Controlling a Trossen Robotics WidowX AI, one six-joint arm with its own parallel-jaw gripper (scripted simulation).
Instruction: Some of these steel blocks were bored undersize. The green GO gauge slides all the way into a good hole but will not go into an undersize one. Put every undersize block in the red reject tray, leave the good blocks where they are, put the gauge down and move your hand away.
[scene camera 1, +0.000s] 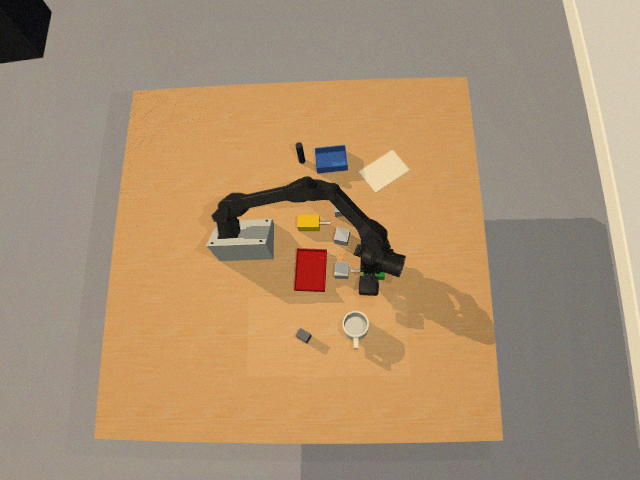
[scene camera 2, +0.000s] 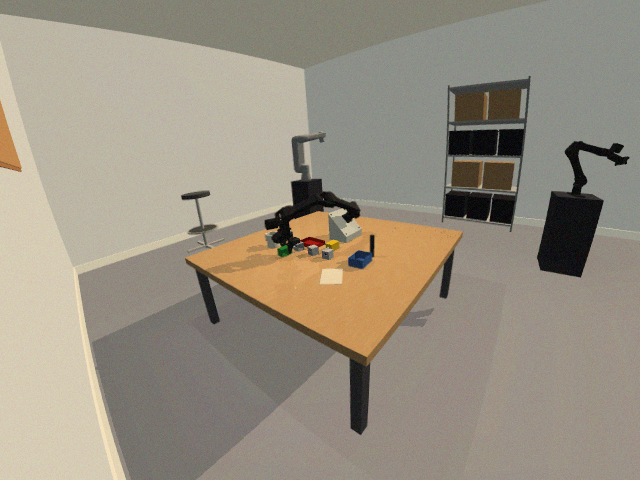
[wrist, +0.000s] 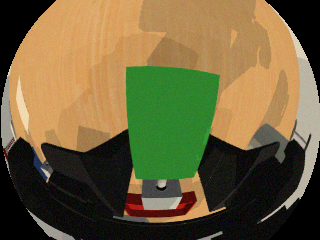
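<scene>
Green GO gauge (wrist: 170, 111) held in my gripper (wrist: 163, 130). Red reject tray (scene camera 1: 310, 273), also in the wrist view (wrist: 134, 206). Steel block (wrist: 153, 197) in my sight. Blue bin (scene camera 1: 333, 158), paper sheet (scene camera 1: 381, 172) too.
</scene>
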